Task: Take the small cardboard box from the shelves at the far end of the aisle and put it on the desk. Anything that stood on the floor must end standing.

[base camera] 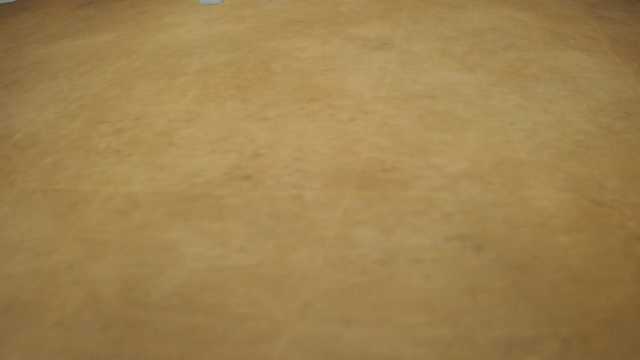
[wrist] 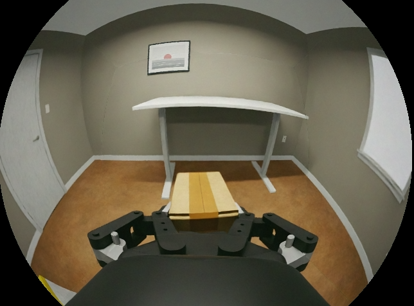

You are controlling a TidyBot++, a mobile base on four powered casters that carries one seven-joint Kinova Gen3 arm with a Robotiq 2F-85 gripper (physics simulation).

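Places are measured from the arm's base along level axes (x ahead, y left, z up), in centimetres.
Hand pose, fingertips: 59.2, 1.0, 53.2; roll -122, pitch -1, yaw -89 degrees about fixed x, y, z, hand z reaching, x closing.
After its pixels a point has its place, as x, y, z.
The small cardboard box (wrist: pixel 202 194), tan with a darker tape strip, is between the fingers of my gripper (wrist: pixel 202 210) at the lower middle of the wrist view. The gripper is shut on it and holds it in front of the palm. The white desk (wrist: pixel 210 102) stands ahead by the far wall, beyond the box, with its two legs on the brown floor. In the base camera view, a small pale piece, which looks like a desk foot (base camera: pixel 210 1) {141.7, 41.2, -38.6}, shows at the top edge. The shelves do not show in either view.
A white door (wrist: pixel 20 130) is in the left wall and a window (wrist: pixel 392 120) in the right wall. A framed picture (wrist: pixel 169 57) hangs above the desk. A yellow and grey object (wrist: pixel 52 290) shows partly at the lower left. Brown floor (base camera: pixel 320 175) {47.5, 1.0, -39.7} lies before the base.
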